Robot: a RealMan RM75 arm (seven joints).
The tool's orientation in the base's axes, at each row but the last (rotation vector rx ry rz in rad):
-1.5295, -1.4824, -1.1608
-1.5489, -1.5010, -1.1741
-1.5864, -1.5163, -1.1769
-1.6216, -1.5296, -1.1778
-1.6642, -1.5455, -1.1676
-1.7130, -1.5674, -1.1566
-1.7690, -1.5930, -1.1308
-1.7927, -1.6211, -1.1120
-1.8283, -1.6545, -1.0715
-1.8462, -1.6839, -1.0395
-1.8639, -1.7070, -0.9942
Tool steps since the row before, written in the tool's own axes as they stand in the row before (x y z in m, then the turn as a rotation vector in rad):
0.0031, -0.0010, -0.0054, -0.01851, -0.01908, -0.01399
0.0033, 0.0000, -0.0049, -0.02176, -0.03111, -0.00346
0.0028, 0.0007, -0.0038, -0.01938, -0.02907, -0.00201
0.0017, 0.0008, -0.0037, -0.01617, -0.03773, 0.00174
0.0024, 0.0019, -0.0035, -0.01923, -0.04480, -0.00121
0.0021, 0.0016, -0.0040, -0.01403, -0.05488, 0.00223
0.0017, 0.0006, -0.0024, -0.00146, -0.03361, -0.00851
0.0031, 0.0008, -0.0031, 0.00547, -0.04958, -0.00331
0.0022, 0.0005, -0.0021, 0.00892, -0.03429, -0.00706
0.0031, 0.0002, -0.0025, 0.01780, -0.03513, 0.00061
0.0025, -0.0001, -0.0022, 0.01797, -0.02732, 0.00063
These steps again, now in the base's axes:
-0.0019, -0.0038, 0.0047, -0.01963, -0.01777, -0.01418
-0.0009, -0.0032, 0.0048, -0.02972, -0.00801, -0.02249
-0.0001, -0.0024, 0.0041, -0.02763, -0.00599, -0.02063
0.0000, -0.0027, 0.0032, -0.03559, 0.00000, -0.02053
0.0010, -0.0022, 0.0040, -0.04295, -0.00285, -0.02293
0.0005, -0.0026, 0.0040, -0.05218, 0.00447, -0.02169
-0.0001, -0.0011, 0.0028, -0.03461, -0.00134, -0.00211
-0.0001, -0.0008, 0.0044, -0.04898, 0.00978, -0.00207
-0.0001, -0.0003, 0.0031, -0.03515, 0.00631, 0.00545
-0.0005, 0.0001, 0.0040, -0.03432, 0.01790, 0.00728
-0.0006, 0.0001, 0.0033, -0.02670, 0.01681, 0.00861

